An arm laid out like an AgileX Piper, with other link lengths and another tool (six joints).
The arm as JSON. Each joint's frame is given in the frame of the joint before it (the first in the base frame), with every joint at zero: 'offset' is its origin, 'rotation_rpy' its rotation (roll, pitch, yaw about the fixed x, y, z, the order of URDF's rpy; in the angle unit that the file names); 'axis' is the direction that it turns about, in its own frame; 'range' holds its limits. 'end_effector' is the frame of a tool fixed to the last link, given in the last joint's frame.
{
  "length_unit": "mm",
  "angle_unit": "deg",
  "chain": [
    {
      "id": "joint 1",
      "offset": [
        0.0,
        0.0,
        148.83
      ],
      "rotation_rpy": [
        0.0,
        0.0,
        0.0
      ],
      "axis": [
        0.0,
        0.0,
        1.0
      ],
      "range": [
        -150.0,
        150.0
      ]
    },
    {
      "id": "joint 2",
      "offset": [
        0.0,
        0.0,
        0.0
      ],
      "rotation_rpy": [
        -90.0,
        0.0,
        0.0
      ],
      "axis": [
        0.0,
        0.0,
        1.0
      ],
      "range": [
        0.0,
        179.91
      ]
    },
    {
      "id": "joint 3",
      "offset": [
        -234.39,
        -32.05,
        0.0
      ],
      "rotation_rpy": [
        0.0,
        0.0,
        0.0
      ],
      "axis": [
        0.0,
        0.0,
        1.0
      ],
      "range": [
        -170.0,
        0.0
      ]
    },
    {
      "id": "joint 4",
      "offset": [
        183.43,
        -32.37,
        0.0
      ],
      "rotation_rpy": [
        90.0,
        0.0,
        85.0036
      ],
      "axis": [
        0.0,
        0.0,
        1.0
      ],
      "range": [
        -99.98,
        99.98
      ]
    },
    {
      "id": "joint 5",
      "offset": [
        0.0,
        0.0,
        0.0
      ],
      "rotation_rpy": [
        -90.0,
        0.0,
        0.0
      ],
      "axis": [
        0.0,
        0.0,
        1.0
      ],
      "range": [
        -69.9,
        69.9
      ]
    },
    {
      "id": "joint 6",
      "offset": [
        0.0,
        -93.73,
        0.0
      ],
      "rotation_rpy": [
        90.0,
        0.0,
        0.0
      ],
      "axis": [
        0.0,
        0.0,
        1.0
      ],
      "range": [
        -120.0,
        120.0
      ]
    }
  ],
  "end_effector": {
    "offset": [
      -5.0,
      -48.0,
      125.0
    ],
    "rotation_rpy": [
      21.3,
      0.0,
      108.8
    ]
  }
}
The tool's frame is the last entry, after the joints.
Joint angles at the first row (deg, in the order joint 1, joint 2, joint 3, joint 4, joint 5, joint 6):
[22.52 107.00 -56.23 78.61 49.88 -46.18]
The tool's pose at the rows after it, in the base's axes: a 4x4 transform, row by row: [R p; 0 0 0 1], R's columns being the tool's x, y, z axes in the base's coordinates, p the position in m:
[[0.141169, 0.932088, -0.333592, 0.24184], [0.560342, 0.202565, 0.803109, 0.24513], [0.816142, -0.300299, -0.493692, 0.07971], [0, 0, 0, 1]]
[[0.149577, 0.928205, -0.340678, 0.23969], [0.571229, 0.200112, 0.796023, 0.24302], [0.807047, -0.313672, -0.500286, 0.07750], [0, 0, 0, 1]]
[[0.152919, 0.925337, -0.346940, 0.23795], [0.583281, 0.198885, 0.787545, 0.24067], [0.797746, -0.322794, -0.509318, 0.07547], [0, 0, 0, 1]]
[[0.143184, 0.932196, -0.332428, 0.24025], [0.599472, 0.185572, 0.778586, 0.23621], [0.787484, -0.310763, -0.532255, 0.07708], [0, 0, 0, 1]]
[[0.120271, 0.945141, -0.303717, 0.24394], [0.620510, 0.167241, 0.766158, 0.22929], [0.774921, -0.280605, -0.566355, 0.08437], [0, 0, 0, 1]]
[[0.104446, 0.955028, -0.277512, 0.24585], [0.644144, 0.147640, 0.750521, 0.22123], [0.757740, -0.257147, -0.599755, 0.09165], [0, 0, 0, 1]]
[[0.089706, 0.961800, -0.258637, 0.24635], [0.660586, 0.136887, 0.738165, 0.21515], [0.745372, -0.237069, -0.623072, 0.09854], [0, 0, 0, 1]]
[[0.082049, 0.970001, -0.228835, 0.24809], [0.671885, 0.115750, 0.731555, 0.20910], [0.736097, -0.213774, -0.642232, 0.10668], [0, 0, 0, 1]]
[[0.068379, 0.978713, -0.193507, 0.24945], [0.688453, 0.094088, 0.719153, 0.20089], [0.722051, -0.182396, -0.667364, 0.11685], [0, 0, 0, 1]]
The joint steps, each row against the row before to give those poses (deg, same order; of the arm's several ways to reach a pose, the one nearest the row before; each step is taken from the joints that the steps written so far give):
[0.00 0.01 0.00 -0.16 -0.06 0.60]
[0.00 -0.01 0.00 -1.16 -0.05 1.22]
[0.00 -0.05 0.00 -1.24 -0.12 1.01]
[0.00 -1.07 0.00 -1.62 -1.16 1.27]
[0.00 -2.55 0.00 -2.87 -1.61 2.34]
[0.00 -2.67 0.00 -3.67 -1.31 3.31]
[0.00 -2.27 0.00 -3.02 -0.61 2.65]
[0.00 -2.42 0.04 -2.63 -0.92 2.82]
[0.00 -3.05 0.00 -3.79 -0.84 3.60]

